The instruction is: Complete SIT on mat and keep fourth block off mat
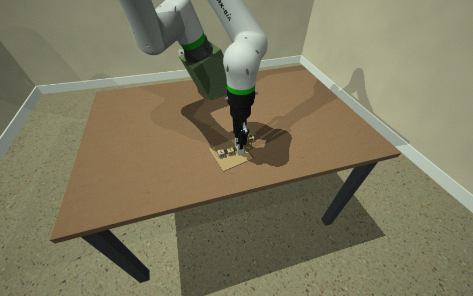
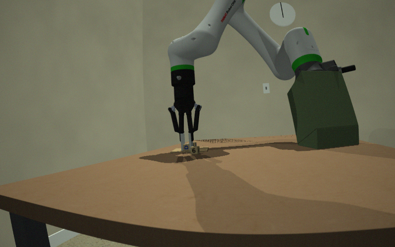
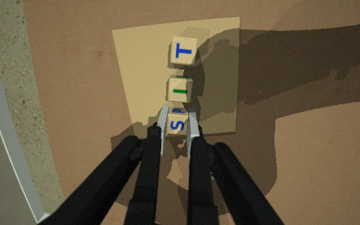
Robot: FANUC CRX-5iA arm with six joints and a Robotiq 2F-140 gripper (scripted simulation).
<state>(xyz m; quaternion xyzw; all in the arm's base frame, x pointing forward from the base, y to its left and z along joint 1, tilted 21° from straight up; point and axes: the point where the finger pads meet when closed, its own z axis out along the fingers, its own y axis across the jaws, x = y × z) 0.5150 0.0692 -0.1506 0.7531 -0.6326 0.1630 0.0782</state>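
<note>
Right now the I block is 10 mm ahead of my hand, 40 mm to the right of it and 20 mm below it. The rest, counted from my hand: T block: 10 mm ahead, 80 mm to the right, 20 mm below; then mat: 10 mm ahead, 40 mm to the right, 40 mm below.
</note>
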